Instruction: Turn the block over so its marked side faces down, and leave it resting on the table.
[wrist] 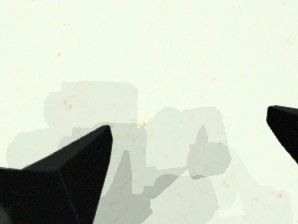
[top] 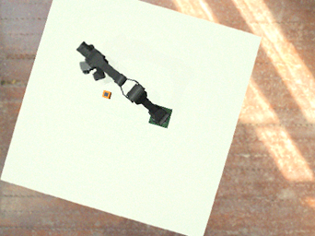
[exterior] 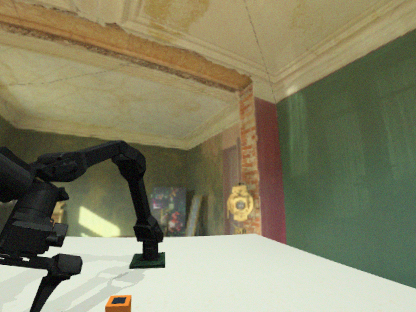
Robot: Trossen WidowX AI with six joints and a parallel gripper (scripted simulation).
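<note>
Right now my gripper tip is 14 cm past the orange block, 13 cm to the right of it and 3 cm above it.
</note>
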